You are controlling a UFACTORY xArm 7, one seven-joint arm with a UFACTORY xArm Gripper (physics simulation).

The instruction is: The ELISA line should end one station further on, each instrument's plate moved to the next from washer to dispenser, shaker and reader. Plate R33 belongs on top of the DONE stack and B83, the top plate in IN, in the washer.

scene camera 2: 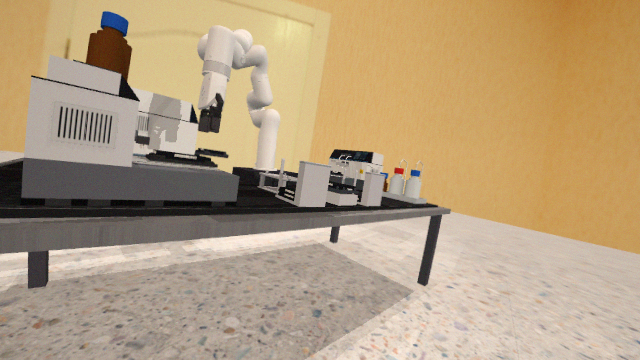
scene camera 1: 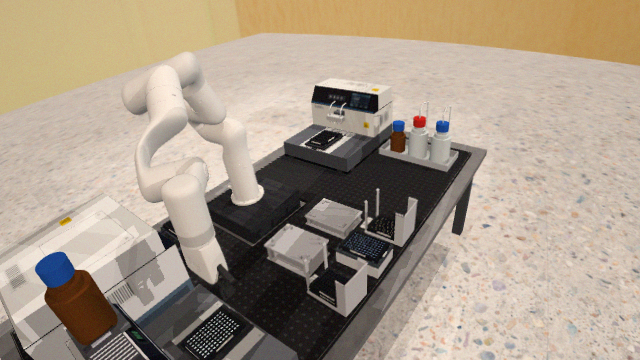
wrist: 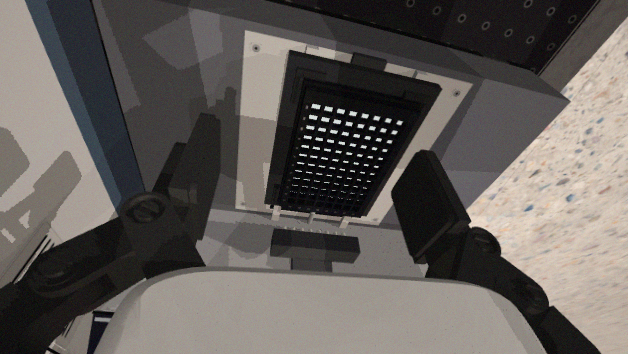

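Where they show: gripper, fingertip midpoint: [scene camera 2: 207,132] [scene camera 1: 216,287] [wrist: 317,158]; arm's base, origin of the base link: [scene camera 2: 265,169] [scene camera 1: 247,195].
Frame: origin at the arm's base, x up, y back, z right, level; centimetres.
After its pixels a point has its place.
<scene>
My gripper [scene camera 1: 226,284] @[x 11.0, y -32.5, z 42.9 cm] [scene camera 2: 210,124] @[x 11.0, y -32.5, z 42.9 cm] [wrist: 317,158] @[x 11.0, y -32.5, z 42.9 cm] is open and empty, above a dark plate with white-lit wells [scene camera 1: 214,332] @[x 3.6, y -35.9, z 49.5 cm] [wrist: 350,155] @[x 3.3, y -36.5, z 48.8 cm]. That plate sits in a black carrier on the grey deck of the near left instrument. Another dark plate [scene camera 1: 324,139] @[x 4.5, y -6.4, z -45.0 cm] sits on the deck of the far instrument [scene camera 1: 352,107] @[x 14.5, y -11.8, z -62.3 cm] [scene camera 2: 370,159] @[x 15.9, y -23.3, z -63.6 cm]. A blue-welled plate [scene camera 1: 366,245] @[x 1.0, y -51.8, z 4.2 cm] lies on a low white block [scene camera 1: 376,270] @[x -2.2, y -57.4, z 9.1 cm] [scene camera 2: 341,198] @[x -3.1, y -58.0, z 8.2 cm] between two stack racks. The near rack [scene camera 1: 352,290] @[x 2.2, y -56.7, z 21.7 cm] [scene camera 2: 313,184] @[x 0.7, y -56.8, z 20.9 cm] and far rack [scene camera 1: 406,223] @[x 2.5, y -59.1, z -8.8 cm] [scene camera 2: 372,190] @[x 0.2, y -59.1, z -8.9 cm] hold dark plates. Plate labels and stack names are not readable.
A brown bottle [scene camera 1: 82,307] @[x 26.6, y -28.2, z 67.1 cm] [scene camera 2: 109,52] @[x 25.2, y -28.3, z 67.0 cm] with a blue cap stands at the near left. A white instrument [scene camera 1: 75,240] @[x 21.1, y 2.2, z 57.4 cm] stands beside the arm. Two pale stands [scene camera 1: 297,247] @[x 0.1, y -33.5, z 13.9 cm] [scene camera 1: 333,215] @[x -2.0, y -33.7, z -6.7 cm] are near the racks. A bottle tray [scene camera 1: 447,164] @[x -5.6, y -57.8, z -64.1 cm] is at the far end.
</scene>
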